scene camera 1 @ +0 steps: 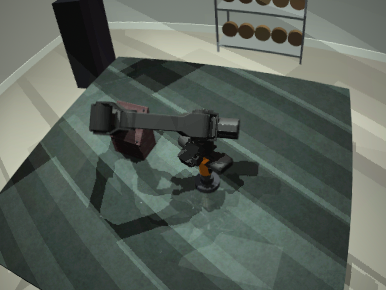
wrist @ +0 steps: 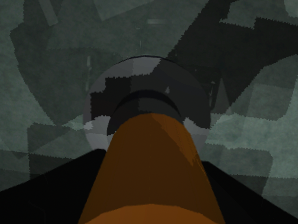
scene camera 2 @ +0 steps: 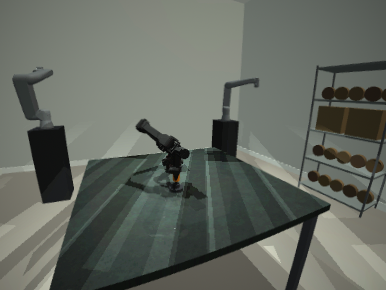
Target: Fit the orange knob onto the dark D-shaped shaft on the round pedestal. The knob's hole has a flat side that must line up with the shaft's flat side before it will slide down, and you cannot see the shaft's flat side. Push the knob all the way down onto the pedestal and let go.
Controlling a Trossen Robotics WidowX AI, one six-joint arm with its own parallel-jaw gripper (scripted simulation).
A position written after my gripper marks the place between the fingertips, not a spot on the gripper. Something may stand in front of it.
Observation:
My gripper (scene camera 1: 205,169) holds an orange knob (wrist: 152,163).
My gripper shows as well in the wrist view (wrist: 151,164).

